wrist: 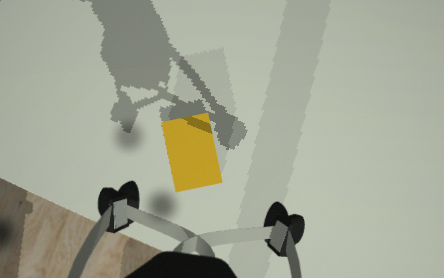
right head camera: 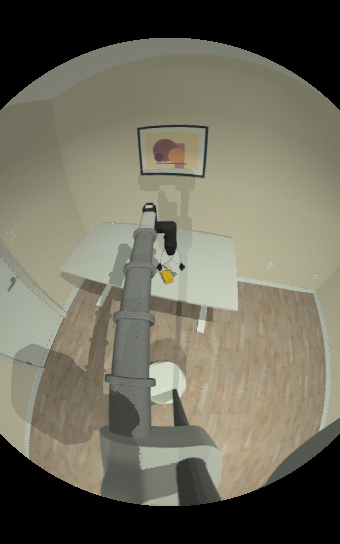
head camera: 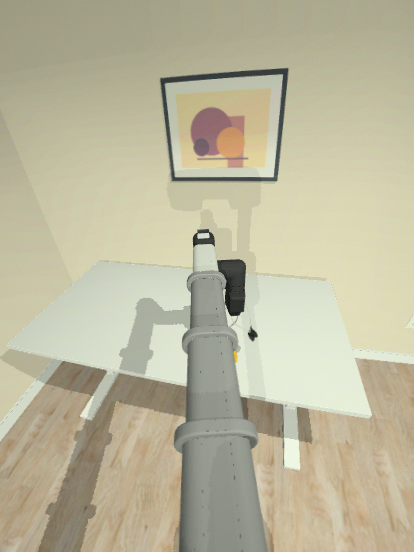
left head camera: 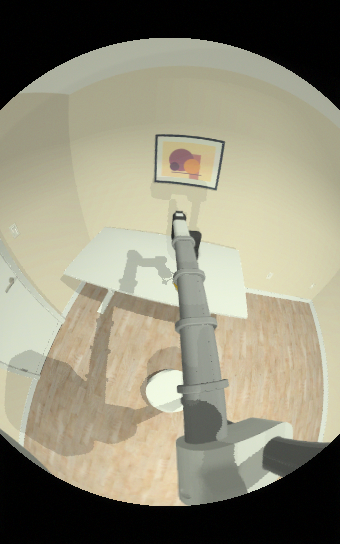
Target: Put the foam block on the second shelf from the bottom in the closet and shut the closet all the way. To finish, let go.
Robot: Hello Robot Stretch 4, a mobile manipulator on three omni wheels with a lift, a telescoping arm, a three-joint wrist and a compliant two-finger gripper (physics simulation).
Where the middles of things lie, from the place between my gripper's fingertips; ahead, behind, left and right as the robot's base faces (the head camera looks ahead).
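There's a framed picture (head camera: 227, 126) that's 610 mm higher than my hand, 720 mm ahead of it and 30 mm to the right of it. The yellow foam block (wrist: 189, 141) is 120 mm below my hand, 50 mm forward of it and 20 mm to the left of it. Going by their middles, the yellow foam block is the nearest to my hand of the things named here.
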